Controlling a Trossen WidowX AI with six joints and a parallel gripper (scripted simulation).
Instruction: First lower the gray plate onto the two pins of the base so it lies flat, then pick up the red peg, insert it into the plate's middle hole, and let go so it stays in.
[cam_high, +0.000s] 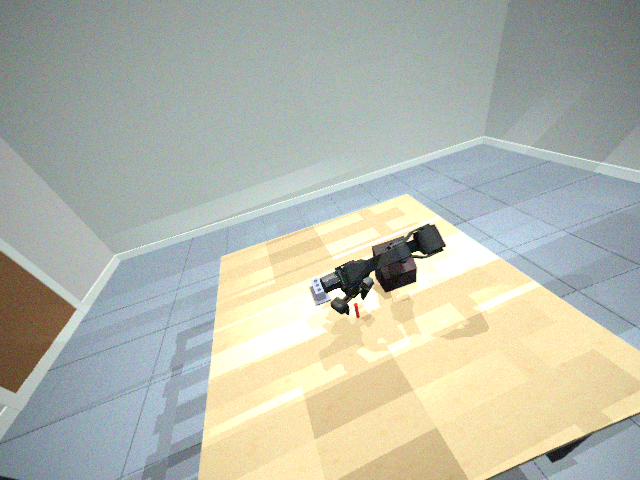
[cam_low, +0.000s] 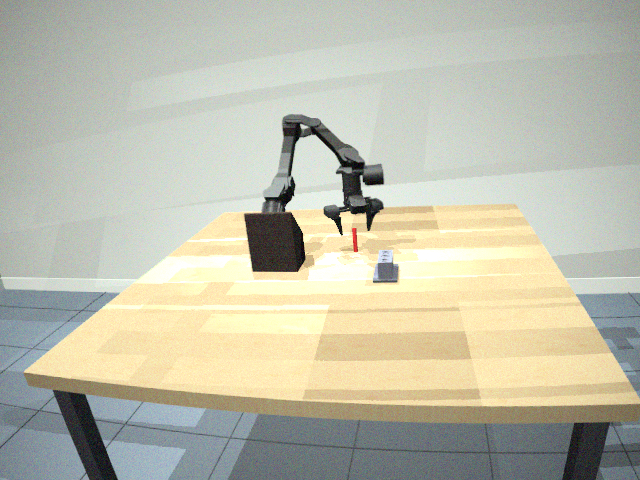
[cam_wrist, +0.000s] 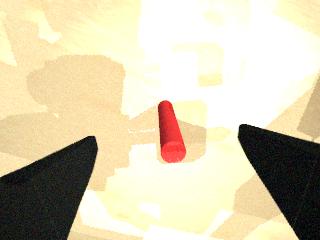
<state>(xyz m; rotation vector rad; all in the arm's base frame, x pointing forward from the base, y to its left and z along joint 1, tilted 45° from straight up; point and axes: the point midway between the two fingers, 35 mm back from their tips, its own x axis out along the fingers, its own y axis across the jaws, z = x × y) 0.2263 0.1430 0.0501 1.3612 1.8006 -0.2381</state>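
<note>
The red peg is 2 cm below my gripper tip. Also, from my gripper tip: gray plate 18 cm to the right, 12 cm ahead, 2 cm below.
</note>
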